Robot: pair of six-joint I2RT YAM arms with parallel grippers.
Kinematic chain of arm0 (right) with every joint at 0, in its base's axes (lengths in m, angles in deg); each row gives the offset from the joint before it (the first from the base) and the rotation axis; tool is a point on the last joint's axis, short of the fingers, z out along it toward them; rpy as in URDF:
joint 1: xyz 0 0 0.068 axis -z
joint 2: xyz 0.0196 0.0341 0.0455 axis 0.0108 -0.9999 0
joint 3: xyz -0.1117 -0.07 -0.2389 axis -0.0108 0.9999 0
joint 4: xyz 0.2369 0.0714 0.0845 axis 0.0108 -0.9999 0
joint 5: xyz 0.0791 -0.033 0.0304 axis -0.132 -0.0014 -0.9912
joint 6: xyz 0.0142 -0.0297 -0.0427 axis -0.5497 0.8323 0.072
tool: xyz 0 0 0 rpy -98.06 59.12 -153.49
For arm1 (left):
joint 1: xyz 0 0 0.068 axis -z
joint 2: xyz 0.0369 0.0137 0.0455 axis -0.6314 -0.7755 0
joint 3: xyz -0.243 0.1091 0.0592 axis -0.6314 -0.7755 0
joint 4: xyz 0.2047 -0.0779 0.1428 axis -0.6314 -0.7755 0
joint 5: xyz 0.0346 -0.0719 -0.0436 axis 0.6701 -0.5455 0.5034
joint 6: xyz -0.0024 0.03 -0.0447 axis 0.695 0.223 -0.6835
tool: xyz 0 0 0 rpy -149.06 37.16 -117.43
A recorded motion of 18 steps. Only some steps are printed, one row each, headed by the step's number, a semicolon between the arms.
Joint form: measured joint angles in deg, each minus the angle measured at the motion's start. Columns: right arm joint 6, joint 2, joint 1, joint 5, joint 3, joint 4; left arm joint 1, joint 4, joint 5, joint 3, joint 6, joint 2.
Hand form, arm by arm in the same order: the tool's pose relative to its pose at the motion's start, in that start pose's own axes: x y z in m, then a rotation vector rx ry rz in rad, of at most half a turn. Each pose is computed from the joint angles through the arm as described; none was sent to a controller.
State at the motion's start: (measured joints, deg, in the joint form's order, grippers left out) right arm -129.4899 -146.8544 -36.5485 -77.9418 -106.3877 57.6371; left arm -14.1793 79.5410 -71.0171 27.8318 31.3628 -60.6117
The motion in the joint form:
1: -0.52 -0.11 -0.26 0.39 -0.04 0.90; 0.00 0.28 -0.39 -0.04 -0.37 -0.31
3: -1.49 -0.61 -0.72 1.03 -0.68 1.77; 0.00 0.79 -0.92 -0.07 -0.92 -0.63
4: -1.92 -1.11 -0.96 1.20 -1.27 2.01; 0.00 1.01 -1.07 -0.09 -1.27 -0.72
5: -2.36 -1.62 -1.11 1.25 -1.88 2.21; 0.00 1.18 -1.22 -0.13 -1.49 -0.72
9: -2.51 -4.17 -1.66 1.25 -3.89 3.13; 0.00 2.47 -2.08 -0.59 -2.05 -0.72
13: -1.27 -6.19 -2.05 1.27 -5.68 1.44; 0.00 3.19 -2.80 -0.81 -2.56 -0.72
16: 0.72 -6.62 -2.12 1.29 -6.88 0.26; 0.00 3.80 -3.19 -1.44 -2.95 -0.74
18: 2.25 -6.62 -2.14 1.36 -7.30 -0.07; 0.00 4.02 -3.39 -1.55 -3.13 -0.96
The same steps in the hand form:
1: 0.0013 0.0010 0.0008 -0.0139 0.0014 0.0047; 0.0001 0.0011 0.0014 0.0037 0.0058 -0.0071
3: 0.0031 0.0029 0.0040 -0.0312 0.0031 0.0169; 0.0000 0.0019 0.0028 0.0114 0.0114 -0.0152
4: 0.0037 0.0037 0.0068 -0.0364 0.0059 0.0232; -0.0001 0.0020 0.0032 0.0143 0.0124 -0.0202
5: 0.0038 0.0045 0.0094 -0.0408 0.0091 0.0296; -0.0001 0.0019 0.0032 0.0174 0.0132 -0.0228
9: 0.0028 0.0025 0.0203 -0.0447 0.0201 0.0317; 0.0004 0.0021 0.0036 0.0361 0.0172 -0.0244
13: 0.0008 -0.0027 0.0293 -0.0132 0.0173 0.0224; 0.0007 0.0019 0.0037 0.0495 0.0225 -0.0282
16: 0.0005 -0.0007 0.0330 -0.0068 0.0162 -0.0098; 0.0025 0.0042 0.0043 0.0532 0.0284 -0.0353
18: 0.0007 0.0011 0.0339 -0.0087 0.0156 -0.0369; 0.0028 0.0054 0.0053 0.0542 0.0322 -0.0395

